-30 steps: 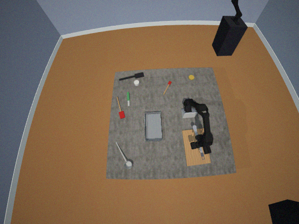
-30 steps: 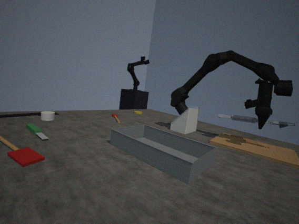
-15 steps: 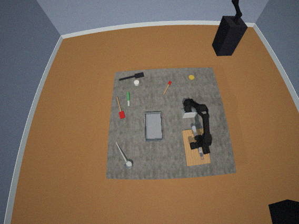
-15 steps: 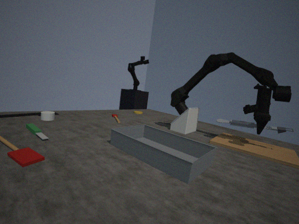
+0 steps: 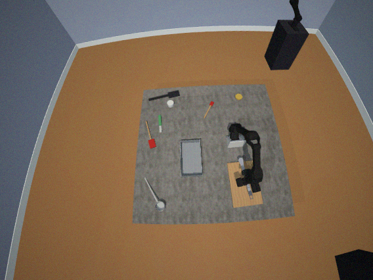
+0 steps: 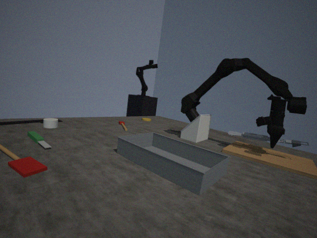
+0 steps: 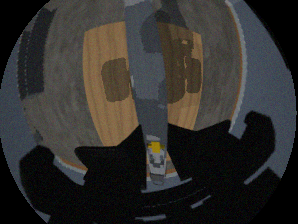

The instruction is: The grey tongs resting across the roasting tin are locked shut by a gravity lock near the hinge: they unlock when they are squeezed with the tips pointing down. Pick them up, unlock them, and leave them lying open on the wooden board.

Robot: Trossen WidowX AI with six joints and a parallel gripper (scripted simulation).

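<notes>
Now: the wooden board 4 cm below my gripper tip. From my gripper tip the other things lie so: green-handled tool: 66 cm ahead, 61 cm to the right, 4 cm below; yellow disc: 13 cm behind, 83 cm to the right, 4 cm below; grey roasting tin: 41 cm ahead, 25 cm to the right, 2 cm below.
</notes>
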